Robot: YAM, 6 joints.
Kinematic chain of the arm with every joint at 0, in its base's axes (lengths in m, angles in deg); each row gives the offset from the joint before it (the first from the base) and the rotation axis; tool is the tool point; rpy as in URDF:
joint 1: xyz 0 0 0.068 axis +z
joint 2: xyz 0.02 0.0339 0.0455 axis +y
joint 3: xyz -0.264 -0.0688 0 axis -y
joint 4: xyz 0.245 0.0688 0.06 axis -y
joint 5: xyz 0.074 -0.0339 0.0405 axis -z
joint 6: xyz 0.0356 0 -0.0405 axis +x
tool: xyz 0 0 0 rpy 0 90 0
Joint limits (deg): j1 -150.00..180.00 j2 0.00..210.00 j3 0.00..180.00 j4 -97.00..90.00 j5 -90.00..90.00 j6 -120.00..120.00
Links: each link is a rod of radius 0.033 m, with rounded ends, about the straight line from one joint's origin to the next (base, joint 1, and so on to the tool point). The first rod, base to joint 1, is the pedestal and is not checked.
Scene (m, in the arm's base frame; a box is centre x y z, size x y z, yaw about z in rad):
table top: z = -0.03
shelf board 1: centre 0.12 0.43 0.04 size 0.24 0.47 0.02 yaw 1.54
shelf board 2: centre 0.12 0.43 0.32 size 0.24 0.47 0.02 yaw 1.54
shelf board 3: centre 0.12 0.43 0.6 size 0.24 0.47 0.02 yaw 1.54
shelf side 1: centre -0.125 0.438 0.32 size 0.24 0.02 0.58 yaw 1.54
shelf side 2: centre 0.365 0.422 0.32 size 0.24 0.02 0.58 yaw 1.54
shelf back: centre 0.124 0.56 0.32 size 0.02 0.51 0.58 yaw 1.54
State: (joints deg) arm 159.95 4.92 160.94 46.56 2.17 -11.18
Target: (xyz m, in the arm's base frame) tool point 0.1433 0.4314 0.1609
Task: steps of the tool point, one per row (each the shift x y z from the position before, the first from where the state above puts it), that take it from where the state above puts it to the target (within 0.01 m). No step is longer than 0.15 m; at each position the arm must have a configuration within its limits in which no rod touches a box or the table.
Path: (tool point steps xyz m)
1: -0.0479 -0.0647 0.1074
2: -0.0831 -0.0360 0.0961
3: -0.1043 0.0003 0.0745
4: -0.1092 0.0375 0.0447
5: -0.0980 0.0679 0.0099
6: -0.0748 0.0861 -0.0265
7: -0.0456 0.0882 -0.0603
8: -0.0093 0.1057 -0.0103
9: 0.0329 0.0884 -0.0491
10: 0.0590 0.0468 -0.0764
11: 0.0599 -0.0034 -0.0879
12: 0.0133 0.0718 0.0138
13: 0.0026 0.0737 -0.0001
14: -0.0092 0.0709 -0.0137

